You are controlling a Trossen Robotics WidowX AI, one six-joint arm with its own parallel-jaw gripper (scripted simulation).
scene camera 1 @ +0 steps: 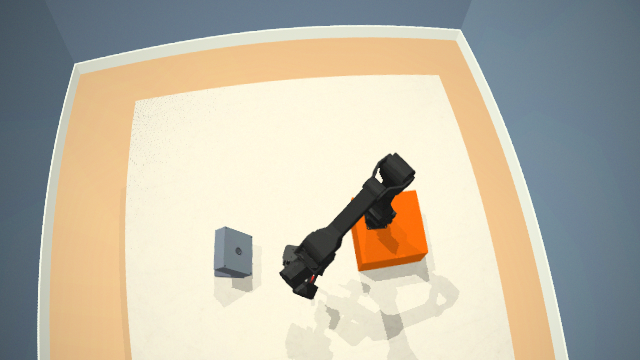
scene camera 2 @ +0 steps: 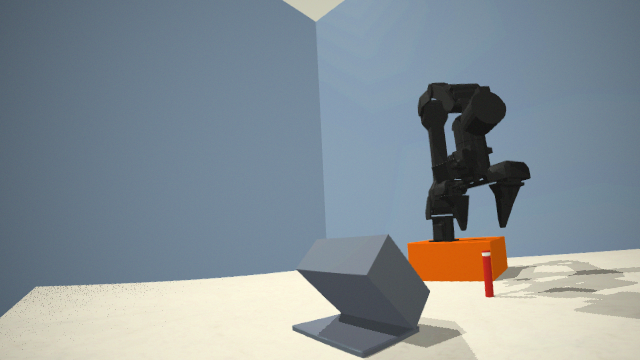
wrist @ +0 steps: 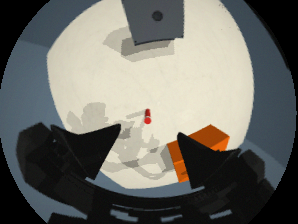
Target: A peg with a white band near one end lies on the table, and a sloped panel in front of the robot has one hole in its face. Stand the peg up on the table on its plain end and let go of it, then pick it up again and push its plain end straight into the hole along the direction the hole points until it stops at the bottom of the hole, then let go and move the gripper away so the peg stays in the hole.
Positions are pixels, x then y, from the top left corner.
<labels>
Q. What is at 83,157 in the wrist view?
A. My gripper.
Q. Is my gripper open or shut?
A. Open.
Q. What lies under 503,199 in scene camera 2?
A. My gripper.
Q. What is my gripper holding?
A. Nothing.
</labels>
